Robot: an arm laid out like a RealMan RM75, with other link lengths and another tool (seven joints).
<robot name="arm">
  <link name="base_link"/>
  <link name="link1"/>
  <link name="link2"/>
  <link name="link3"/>
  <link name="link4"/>
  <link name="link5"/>
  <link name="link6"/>
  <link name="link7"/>
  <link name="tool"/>
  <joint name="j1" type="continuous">
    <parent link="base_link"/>
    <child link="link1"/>
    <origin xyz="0 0 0.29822" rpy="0 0 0"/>
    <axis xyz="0 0 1"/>
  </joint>
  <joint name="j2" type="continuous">
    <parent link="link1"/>
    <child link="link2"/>
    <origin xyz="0 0 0" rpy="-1.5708 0 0"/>
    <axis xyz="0 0 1"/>
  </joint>
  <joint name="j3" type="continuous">
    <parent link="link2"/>
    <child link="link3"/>
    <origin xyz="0 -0.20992 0" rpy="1.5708 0 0"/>
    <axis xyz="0 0 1"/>
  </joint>
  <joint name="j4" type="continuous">
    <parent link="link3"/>
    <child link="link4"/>
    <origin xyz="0 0 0" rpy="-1.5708 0 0"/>
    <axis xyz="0 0 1"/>
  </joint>
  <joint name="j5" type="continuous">
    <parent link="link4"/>
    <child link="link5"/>
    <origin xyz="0 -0.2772 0" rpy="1.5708 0 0"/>
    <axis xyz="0 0 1"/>
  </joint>
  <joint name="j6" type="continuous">
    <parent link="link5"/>
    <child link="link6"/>
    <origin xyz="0 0 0" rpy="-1.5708 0 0"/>
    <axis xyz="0 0 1"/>
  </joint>
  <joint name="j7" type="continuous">
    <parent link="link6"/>
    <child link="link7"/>
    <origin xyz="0 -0.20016 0" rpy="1.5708 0 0"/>
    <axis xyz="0 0 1"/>
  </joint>
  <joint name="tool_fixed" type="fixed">
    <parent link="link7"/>
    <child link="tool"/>
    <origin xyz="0.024 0.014 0.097" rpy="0.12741 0 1.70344"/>
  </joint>
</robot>
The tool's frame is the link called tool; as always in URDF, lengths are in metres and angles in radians. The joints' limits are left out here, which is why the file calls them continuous.
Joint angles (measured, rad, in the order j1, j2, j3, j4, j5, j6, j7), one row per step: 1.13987 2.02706 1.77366 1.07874 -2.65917 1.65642 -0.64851; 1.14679 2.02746 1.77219 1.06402 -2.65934 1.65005 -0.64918; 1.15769 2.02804 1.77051 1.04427 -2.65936 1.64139 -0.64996; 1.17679 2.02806 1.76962 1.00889 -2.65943 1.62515 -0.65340; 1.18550 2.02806 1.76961 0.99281 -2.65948 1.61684 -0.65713; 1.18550 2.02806 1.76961 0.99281 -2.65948 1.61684 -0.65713; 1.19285 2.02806 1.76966 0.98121 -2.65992 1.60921 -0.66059; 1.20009 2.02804 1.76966 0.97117 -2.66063 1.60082 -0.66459; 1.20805 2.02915 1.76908 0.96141 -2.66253 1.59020 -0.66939; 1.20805 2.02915 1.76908 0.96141 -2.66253 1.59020 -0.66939; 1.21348 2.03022 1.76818 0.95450 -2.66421 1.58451 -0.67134; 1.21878 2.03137 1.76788 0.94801 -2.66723 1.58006 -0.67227; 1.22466 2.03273 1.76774 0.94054 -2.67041 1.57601 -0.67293; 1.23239 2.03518 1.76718 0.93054 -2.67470 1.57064 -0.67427; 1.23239 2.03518 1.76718 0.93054 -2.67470 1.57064 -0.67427; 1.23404 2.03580 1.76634 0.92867 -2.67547 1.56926 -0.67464
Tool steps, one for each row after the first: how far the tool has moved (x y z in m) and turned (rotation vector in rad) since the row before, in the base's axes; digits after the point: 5 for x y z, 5 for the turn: 0.00080 0.00051 -0.00200 -0.00228 -0.00270 -0.00125; 0.00031 0.00082 -0.00269 -0.00289 -0.00320 -0.00024; 0.00072 0.00208 -0.00413 -0.00387 -0.00473 0.00031; 0.00022 0.00123 -0.00183 -0.00209 -0.00192 0.00230; 0.00000 0.00000 0.00000 0.00000 0.00000 0.00000; -0.00045 0.00147 -0.00133 -0.00058 -0.00105 0.00429; -0.00094 0.00187 -0.00117 0.00033 -0.00058 0.00648; -0.00152 0.00230 -0.00161 0.00088 -0.00066 0.00975; 0.00000 0.00000 0.00000 0.00000 0.00000 0.00000; -0.00067 0.00103 -0.00115 -0.00003 -0.00168 0.00475; -0.00040 0.00094 -0.00082 0.00069 -0.00254 0.00336; -0.00029 0.00073 -0.00093 0.00018 -0.00297 0.00261; -0.00033 0.00072 -0.00153 -0.00073 -0.00428 0.00390; 0.00000 0.00000 0.00000 0.00000 0.00000 0.00000; -0.00016 0.00014 -0.00043 -0.00035 -0.00118 0.00158
